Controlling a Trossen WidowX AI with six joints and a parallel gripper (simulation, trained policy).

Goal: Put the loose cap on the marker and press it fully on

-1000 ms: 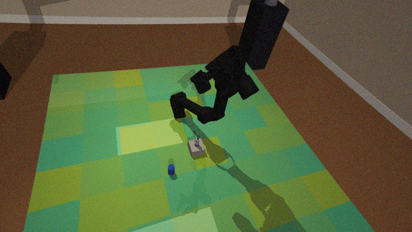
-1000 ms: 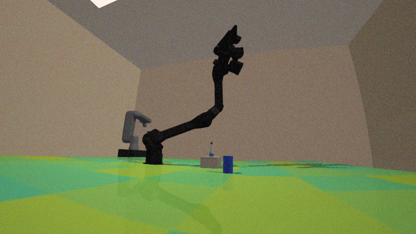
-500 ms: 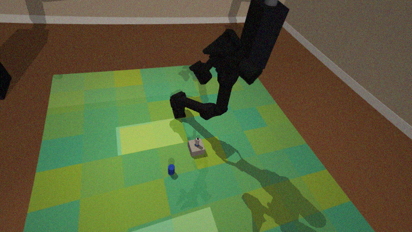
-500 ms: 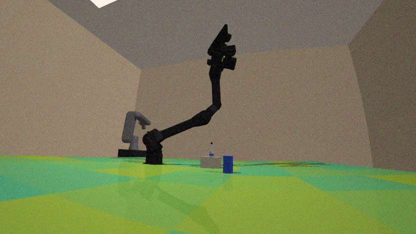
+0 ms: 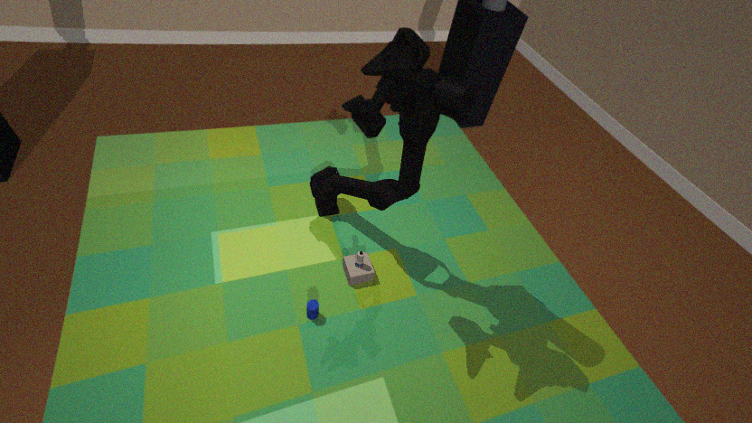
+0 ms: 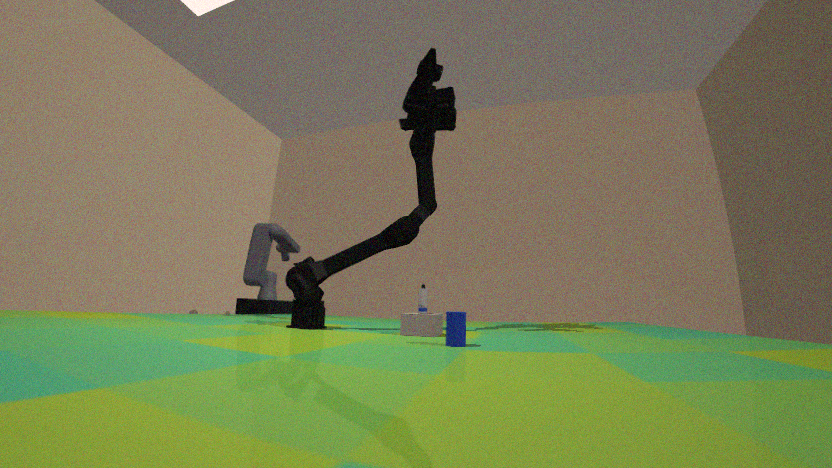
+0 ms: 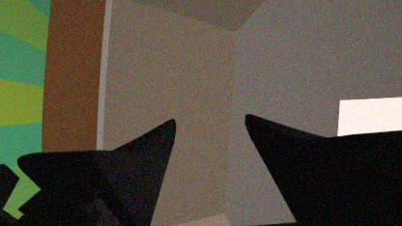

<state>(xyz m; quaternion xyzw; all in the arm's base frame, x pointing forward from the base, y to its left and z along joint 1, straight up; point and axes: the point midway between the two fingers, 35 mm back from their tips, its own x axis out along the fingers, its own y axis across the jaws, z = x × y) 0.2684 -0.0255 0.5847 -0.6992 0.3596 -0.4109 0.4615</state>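
Now: the blue cap 570 mm below my gripper tip, 70 mm to the right of it and 60 mm ahead of it. Also, from my gripper tip: grey holder block 570 mm below, 80 mm to the left, 30 mm behind.
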